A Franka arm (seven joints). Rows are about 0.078 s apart.
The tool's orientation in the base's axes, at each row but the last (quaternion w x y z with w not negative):
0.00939 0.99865 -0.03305 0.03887
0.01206 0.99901 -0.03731 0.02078
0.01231 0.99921 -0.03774 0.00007
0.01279 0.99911 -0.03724 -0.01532
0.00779 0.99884 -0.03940 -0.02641
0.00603 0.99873 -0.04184 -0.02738
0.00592 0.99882 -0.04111 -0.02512
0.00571 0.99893 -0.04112 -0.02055
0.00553 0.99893 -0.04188 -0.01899
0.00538 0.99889 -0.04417 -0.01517
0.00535 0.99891 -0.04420 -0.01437
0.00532 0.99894 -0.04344 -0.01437
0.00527 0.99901 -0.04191 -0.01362
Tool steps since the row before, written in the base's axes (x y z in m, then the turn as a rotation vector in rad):
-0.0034 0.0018 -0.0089 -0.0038 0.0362 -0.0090
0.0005 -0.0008 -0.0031 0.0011 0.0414 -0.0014
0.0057 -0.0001 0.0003 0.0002 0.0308 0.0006
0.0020 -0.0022 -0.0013 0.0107 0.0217 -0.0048
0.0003 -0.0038 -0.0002 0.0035 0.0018 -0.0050
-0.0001 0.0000 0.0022 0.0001 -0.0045 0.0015
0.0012 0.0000 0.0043 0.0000 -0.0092 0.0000
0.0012 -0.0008 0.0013 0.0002 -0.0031 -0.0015
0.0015 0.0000 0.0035 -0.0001 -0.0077 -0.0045
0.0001 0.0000 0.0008 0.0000 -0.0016 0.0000
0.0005 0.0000 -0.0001 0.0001 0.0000 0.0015
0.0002 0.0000 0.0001 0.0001 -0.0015 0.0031
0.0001 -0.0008 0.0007 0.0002 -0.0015 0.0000
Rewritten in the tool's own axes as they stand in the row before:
-0.0042 -0.0017 0.0086 -0.0068 -0.0360 0.0079
0.0004 0.0007 0.0031 -0.0020 -0.0414 0.0004
0.0057 -0.0003 -0.0003 -0.0021 -0.0307 -0.0014
0.0022 0.0020 0.0013 0.0092 -0.0226 0.0039
0.0006 0.0038 0.0002 0.0036 -0.0022 0.0048
-0.0002 0.0000 -0.0022 0.0004 0.0045 -0.0015
0.0010 0.0000 -0.0044 0.0008 0.0092 0.0001
0.0012 0.0007 -0.0013 0.0005 0.0031 0.0015
0.0014 -0.0001 -0.0036 0.0007 0.0076 0.0046
0.0001 0.0000 -0.0008 0.0001 0.0016 0.0000
0.0005 0.0000 0.0001 0.0001 0.0000 -0.0015
0.0002 0.0000 -0.0001 0.0001 0.0015 -0.0031
0.0001 0.0008 -0.0007 0.0003 0.0015 0.0000

